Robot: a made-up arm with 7 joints.
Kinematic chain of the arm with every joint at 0, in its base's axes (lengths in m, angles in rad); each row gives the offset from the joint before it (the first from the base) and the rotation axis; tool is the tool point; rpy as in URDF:
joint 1: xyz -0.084 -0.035 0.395 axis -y
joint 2: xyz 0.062 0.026 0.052 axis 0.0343 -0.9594 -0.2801
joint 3: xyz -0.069 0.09 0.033 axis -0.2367 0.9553 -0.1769
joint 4: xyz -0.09 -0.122 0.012 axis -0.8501 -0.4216 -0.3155
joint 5: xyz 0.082 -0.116 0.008 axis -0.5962 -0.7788 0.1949
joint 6: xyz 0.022 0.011 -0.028 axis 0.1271 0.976 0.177
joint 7: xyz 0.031 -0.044 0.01 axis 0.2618 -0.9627 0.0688
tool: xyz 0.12 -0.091 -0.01 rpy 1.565 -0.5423 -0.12
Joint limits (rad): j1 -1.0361..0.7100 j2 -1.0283..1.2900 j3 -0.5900..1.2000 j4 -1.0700..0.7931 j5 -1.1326..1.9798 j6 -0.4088..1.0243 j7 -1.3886..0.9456
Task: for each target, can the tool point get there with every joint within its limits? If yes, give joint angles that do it. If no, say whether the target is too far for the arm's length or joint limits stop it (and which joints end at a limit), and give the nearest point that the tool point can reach.
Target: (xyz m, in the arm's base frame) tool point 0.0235 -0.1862 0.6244
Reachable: yes | joints -0.4868 0.3511 -0.2378 -0.1917 1.1914 0.2602 0.7163
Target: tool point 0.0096 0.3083 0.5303
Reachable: no: joint limits stop it (at a limit: joint 2, joint 3, joint 4, joint 5) | nearest point 0.0546 0.1556 0.5954 | short by 0.172 m
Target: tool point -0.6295 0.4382 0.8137
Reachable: no: too far | nearest point -0.3526 0.0617 0.6333 | short by 0.501 m
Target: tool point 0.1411 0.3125 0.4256
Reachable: no: joint limits stop it (at a limit: joint 2, joint 3, joint 4, joint 5) | nearest point 0.1601 0.1563 0.4282 | short by 0.157 m
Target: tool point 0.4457 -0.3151 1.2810
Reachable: no: too far | nearest point 0.1485 -0.1526 0.7838 | short by 0.602 m
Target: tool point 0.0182 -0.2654 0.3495
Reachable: yes | joints -0.2434 0.2413 0.4059 -0.1666 -0.0218 0.4568 0.5602
